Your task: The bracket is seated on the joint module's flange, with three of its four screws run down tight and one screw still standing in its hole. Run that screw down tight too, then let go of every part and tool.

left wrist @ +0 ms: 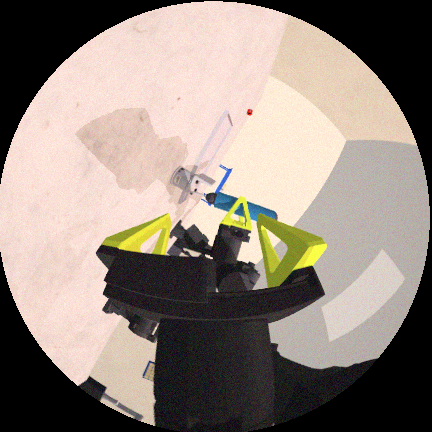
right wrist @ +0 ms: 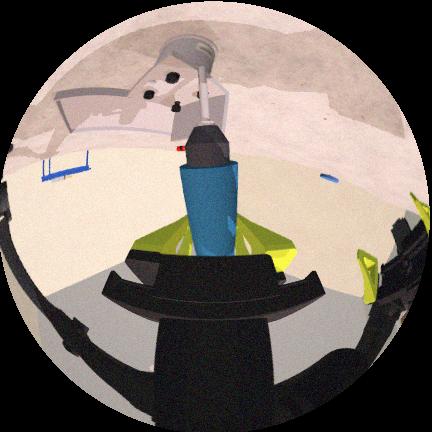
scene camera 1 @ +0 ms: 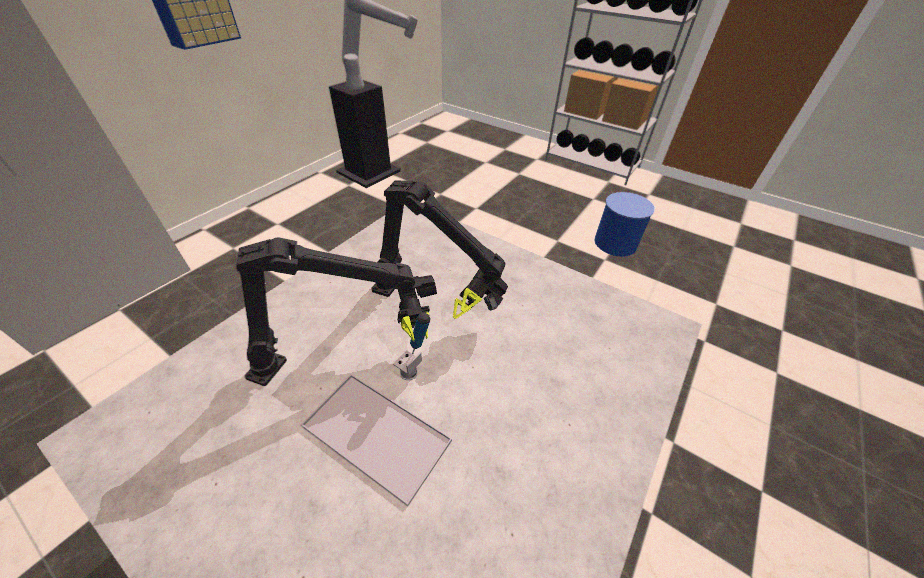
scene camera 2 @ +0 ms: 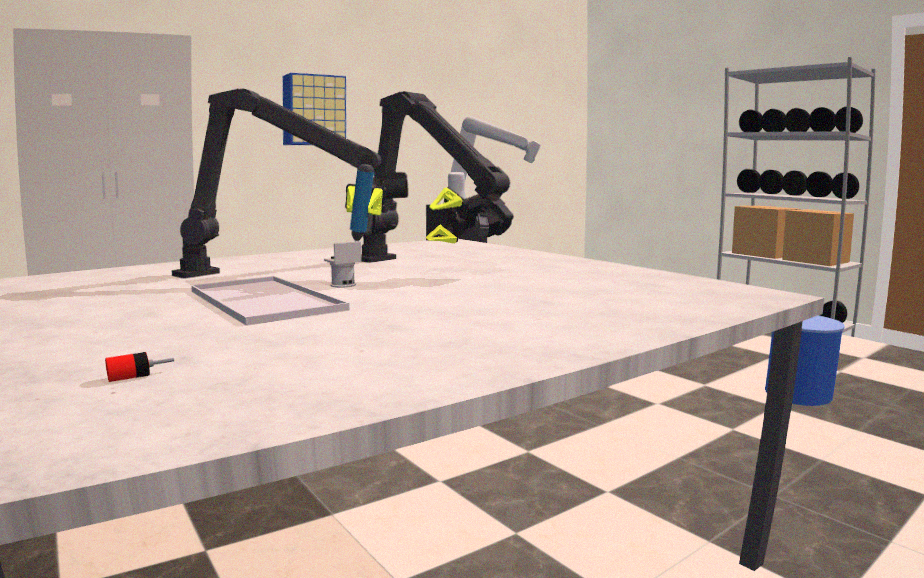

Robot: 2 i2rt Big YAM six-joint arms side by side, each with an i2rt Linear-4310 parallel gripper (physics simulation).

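Where they show: left gripper, fingertip midpoint: (left wrist: 213, 217) (right wrist: 385, 229) (scene camera 1: 458, 314) (scene camera 2: 429, 223); right gripper, fingertip midpoint: (left wrist: 240, 198) (right wrist: 213, 216) (scene camera 1: 420, 339) (scene camera 2: 359, 209); left arm's base, origin of the base link: (scene camera 2: 374, 259); right arm's base, origin of the base link: (left wrist: 174, 228) (scene camera 1: 266, 369) (scene camera 2: 196, 274).
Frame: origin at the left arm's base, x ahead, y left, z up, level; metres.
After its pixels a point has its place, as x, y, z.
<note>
The grey bracket (scene camera 1: 406, 361) @[0.289, -0.356, 0.066] (scene camera 2: 347, 252) @[0.327, -0.366, 0.086] (left wrist: 204, 178) @[0.331, -0.349, 0.084] sits on the round grey joint module (scene camera 1: 408, 374) (scene camera 2: 342, 274) @[0.316, -0.374, 0.032] (left wrist: 180, 178) @[0.306, -0.330, 0.028] (right wrist: 189, 50). Dark screw heads show in its plate in the right wrist view; one screw (right wrist: 176, 106) @[0.305, -0.374, 0.074] looks taller. My right gripper (scene camera 1: 414, 328) @[0.340, -0.336, 0.189] (right wrist: 213, 216) @[0.340, -0.336, 0.189] is shut on the blue screwdriver (scene camera 2: 362, 201) @[0.349, -0.334, 0.208] (left wrist: 245, 206), holding it nearly upright above the bracket. Its shaft crosses in front of another screw; whether the tip touches anything is unclear. My left gripper (scene camera 1: 467, 303) @[0.396, -0.155, 0.145] (scene camera 2: 443, 216) @[0.396, -0.155, 0.145] is open and empty, above the table beside them.
A shallow grey tray (scene camera 1: 401, 408) @[0.338, -0.493, 0.011] (scene camera 2: 296, 313) @[0.509, -0.638, 0.010] lies near the module. A red and black screwdriver (scene camera 2: 126, 366) @[0.662, -1.026, 0.022] (left wrist: 249, 112) @[0.638, -0.992, 0.024] lies on the table (scene camera 2: 476, 354) @[0.919, -0.586, 0.000] beyond the tray, toward scene camera 2. The right arm's wrist is close to the left gripper.
</note>
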